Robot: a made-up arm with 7 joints. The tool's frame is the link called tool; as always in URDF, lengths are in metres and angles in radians. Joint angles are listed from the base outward. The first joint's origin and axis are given. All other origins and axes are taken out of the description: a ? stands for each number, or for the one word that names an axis. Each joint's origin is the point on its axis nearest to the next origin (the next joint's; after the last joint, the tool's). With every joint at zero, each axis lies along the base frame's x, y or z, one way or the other. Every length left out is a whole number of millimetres.
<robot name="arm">
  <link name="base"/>
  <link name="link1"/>
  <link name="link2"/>
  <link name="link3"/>
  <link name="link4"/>
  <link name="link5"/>
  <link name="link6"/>
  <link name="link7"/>
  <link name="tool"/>
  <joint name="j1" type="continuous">
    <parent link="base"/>
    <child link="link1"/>
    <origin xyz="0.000 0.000 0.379"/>
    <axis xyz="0 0 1"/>
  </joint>
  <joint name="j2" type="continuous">
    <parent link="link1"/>
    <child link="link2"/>
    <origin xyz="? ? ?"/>
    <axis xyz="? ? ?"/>
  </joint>
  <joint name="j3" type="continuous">
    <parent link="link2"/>
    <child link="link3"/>
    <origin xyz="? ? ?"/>
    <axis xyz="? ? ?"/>
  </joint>
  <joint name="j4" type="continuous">
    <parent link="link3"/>
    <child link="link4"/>
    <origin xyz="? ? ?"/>
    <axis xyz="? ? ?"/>
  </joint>
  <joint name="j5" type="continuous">
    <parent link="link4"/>
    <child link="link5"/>
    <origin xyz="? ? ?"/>
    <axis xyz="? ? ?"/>
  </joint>
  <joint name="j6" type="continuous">
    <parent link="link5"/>
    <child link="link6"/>
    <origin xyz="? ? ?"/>
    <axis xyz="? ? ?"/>
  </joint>
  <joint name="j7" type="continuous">
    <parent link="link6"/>
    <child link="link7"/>
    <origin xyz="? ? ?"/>
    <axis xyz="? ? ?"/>
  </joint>
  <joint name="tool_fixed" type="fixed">
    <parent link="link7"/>
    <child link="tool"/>
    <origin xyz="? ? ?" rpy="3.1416 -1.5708 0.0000"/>
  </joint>
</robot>
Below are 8 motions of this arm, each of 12 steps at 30 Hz.
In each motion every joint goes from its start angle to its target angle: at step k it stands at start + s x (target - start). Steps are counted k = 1, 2, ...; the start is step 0. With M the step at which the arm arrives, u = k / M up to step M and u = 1 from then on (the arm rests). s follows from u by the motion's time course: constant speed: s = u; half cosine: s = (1 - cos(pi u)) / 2; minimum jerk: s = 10 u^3 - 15 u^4 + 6 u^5.
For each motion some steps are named. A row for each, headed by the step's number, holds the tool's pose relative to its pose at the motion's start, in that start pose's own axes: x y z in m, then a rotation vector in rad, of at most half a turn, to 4 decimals.
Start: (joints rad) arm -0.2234 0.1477 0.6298 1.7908 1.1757 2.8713 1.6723
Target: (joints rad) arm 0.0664 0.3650 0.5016 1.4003 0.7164 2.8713 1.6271
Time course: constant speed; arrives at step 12
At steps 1, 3, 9, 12:
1: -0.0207 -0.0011 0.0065 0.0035 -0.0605 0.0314
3: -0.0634 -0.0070 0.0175 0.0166 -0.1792 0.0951
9: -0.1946 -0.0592 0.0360 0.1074 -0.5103 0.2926
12: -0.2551 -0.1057 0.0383 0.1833 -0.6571 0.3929

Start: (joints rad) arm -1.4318 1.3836 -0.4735 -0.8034 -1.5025 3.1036 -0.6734
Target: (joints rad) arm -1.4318 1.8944 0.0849 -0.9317 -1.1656 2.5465 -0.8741
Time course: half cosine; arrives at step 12
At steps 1, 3, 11, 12:
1: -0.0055 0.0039 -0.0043 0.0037 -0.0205 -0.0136
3: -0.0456 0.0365 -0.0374 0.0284 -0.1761 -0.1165
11: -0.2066 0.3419 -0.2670 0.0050 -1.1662 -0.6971
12: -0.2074 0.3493 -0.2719 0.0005 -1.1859 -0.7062

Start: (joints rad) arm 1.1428 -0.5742 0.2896 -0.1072 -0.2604 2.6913 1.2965
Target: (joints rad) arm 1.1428 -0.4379 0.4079 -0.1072 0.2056 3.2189 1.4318
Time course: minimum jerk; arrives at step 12
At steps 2, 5, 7, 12:
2: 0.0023 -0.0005 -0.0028 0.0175 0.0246 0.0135
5: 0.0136 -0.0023 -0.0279 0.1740 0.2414 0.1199
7: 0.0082 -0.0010 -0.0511 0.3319 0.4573 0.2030
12: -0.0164 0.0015 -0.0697 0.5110 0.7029 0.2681

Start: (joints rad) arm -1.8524 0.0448 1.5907 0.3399 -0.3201 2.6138 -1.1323
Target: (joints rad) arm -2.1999 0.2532 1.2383 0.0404 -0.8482 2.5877 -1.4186
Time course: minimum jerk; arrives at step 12
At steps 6, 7, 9, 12:
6: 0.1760 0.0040 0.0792 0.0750 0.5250 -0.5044
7: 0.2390 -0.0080 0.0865 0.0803 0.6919 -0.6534
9: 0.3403 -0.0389 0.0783 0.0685 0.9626 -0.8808
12: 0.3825 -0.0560 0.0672 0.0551 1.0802 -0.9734

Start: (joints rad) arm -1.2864 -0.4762 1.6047 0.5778 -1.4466 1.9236 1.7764
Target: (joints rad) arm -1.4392 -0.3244 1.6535 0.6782 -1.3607 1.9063 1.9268
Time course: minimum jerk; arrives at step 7
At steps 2, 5, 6, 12:
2: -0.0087 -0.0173 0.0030 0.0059 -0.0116 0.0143
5: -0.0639 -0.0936 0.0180 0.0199 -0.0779 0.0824
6: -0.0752 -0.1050 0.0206 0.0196 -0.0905 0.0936
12: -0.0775 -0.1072 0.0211 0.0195 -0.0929 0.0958

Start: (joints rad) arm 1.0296 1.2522 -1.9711 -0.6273 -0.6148 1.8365 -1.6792
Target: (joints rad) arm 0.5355 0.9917 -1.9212 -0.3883 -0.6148 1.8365 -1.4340
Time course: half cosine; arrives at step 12
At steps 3, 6, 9, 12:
3: -0.0196 0.0376 0.0225 -0.0436 -0.0123 0.0247
6: -0.0601 0.1377 0.0656 -0.1519 -0.0251 0.0769
9: -0.0880 0.2476 0.0919 -0.2602 -0.0147 0.1164
12: -0.0951 0.2948 0.0978 -0.3039 -0.0039 0.1286

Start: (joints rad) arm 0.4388 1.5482 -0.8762 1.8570 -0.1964 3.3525 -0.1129
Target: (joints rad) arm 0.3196 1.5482 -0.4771 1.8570 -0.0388 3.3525 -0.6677
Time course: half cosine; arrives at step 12
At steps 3, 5, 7, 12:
3: 0.0028 -0.0230 0.0079 -0.0093 0.0213 -0.0323
5: 0.0093 -0.0588 0.0190 -0.0249 0.0491 -0.0806
7: 0.0201 -0.1005 0.0299 -0.0436 0.0740 -0.1349
12: 0.0415 -0.1604 0.0417 -0.0688 0.0966 -0.2106

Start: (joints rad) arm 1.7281 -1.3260 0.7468 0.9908 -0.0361 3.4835 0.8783
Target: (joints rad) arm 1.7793 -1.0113 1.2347 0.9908 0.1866 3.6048 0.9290
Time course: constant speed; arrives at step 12
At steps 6, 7, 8, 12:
6: -0.1185 -0.1114 0.0333 -0.0372 0.2655 0.2436
7: -0.1366 -0.1338 0.0387 -0.0479 0.3060 0.2855
8: -0.1539 -0.1573 0.0441 -0.0600 0.3455 0.3276
12: -0.2146 -0.2615 0.0645 -0.1221 0.4911 0.4975

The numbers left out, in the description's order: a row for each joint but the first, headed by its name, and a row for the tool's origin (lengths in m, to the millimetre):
j2: xyz 0.000 -0.072 0.000, axis 0 -1 0
j3: xyz 0.000 0.000 0.438, axis 0 0 1
j4: xyz 0.013 0.054 0.000, axis 0 1 0
j5: xyz -0.027 0.000 0.513, axis 0 0 1
j6: xyz 0.000 -0.155 0.000, axis 0 -1 0
j7: xyz 0.024 0.000 0.175, axis 1 0 0
tool: xyz 0.000 0.000 0.000

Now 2 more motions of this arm.
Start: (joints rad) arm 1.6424 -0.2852 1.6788 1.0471 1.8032 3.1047 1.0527
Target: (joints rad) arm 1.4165 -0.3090 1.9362 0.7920 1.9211 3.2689 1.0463
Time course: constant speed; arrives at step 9
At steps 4, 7, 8, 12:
4: -0.0450 -0.0233 -0.0434 -0.0120 0.0703 0.1328
7: -0.0777 -0.0468 -0.0768 -0.0289 0.1245 0.2283
8: -0.0882 -0.0558 -0.0881 -0.0360 0.1427 0.2592
12: -0.0986 -0.0653 -0.0994 -0.0439 0.1609 0.2897

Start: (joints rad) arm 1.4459 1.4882 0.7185 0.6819 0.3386 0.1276 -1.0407
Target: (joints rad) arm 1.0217 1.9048 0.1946 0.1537 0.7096 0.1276 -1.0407
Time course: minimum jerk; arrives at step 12
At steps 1, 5, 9, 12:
1: 0.0022 -0.0008 -0.0015 -0.0032 -0.0005 -0.0017
5: 0.1704 -0.0936 -0.0899 -0.2047 -0.0167 -0.1618
9: 0.4577 -0.3986 -0.1453 -0.4441 0.0090 -0.5694
12: 0.5025 -0.4757 -0.1424 -0.4740 0.0194 -0.6621

